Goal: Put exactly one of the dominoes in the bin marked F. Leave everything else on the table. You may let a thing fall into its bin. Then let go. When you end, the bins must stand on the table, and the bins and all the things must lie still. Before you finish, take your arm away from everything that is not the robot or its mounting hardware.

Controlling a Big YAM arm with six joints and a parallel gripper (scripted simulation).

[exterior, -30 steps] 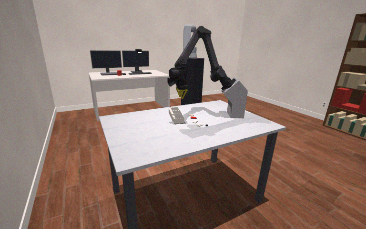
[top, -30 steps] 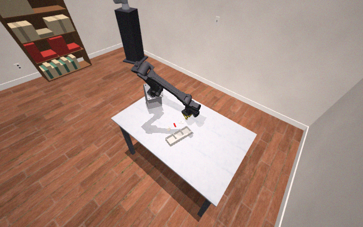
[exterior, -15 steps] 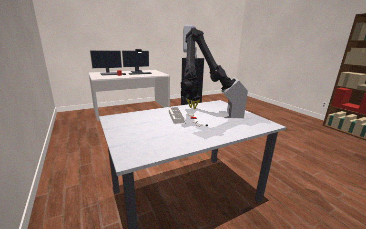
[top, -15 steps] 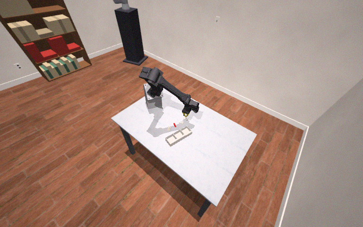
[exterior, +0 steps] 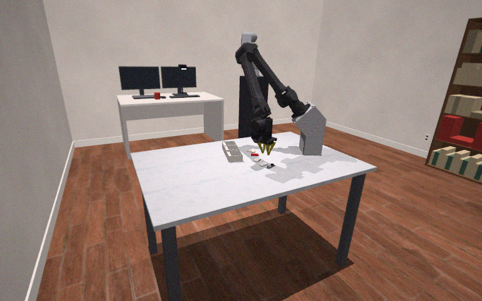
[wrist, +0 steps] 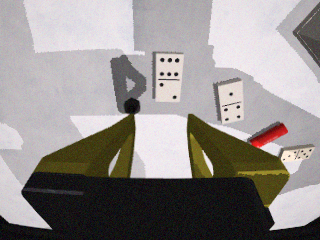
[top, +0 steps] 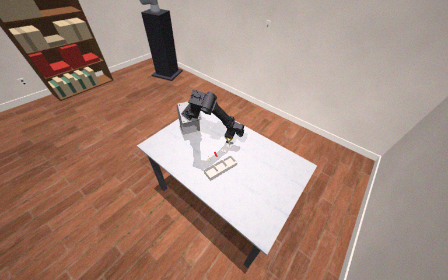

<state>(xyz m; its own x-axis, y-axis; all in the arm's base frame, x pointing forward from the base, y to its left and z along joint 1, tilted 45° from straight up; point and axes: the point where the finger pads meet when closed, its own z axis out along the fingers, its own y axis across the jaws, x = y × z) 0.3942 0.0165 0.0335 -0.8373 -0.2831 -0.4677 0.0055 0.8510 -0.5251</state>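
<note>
Right now the white domino is 1 cm ahead of my hand, 1 cm to the right of it and 7 cm below it. The rest, counted from my hand: long bin (2 cm ahead, 25 cm to the right, 5 cm below); tiny black piece (3 cm behind, 3 cm to the left, 7 cm below); small red piece (7 cm behind, 13 cm to the right, 7 cm below).
</note>
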